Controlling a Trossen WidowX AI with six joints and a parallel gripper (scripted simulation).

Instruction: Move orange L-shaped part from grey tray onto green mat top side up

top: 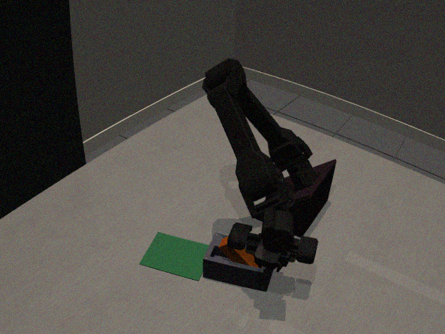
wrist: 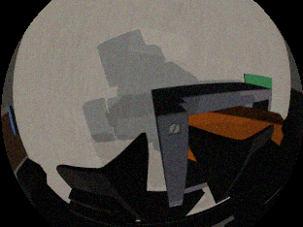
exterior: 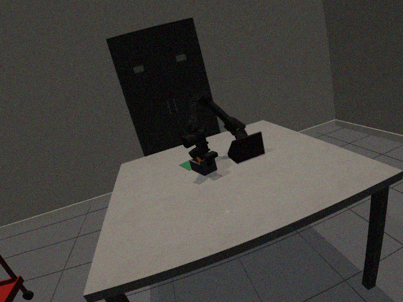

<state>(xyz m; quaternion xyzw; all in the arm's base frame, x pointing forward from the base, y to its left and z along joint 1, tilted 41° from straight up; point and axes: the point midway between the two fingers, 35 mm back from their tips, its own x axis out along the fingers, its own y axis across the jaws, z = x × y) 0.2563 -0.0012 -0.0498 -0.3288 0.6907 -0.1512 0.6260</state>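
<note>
My gripper tip is 60 mm to the left of the orange L-shaped part, 10 mm below it and 10 mm short of it. Round my gripper tip: green mat 220 mm to the right, 50 mm below, 50 mm ahead.
</note>
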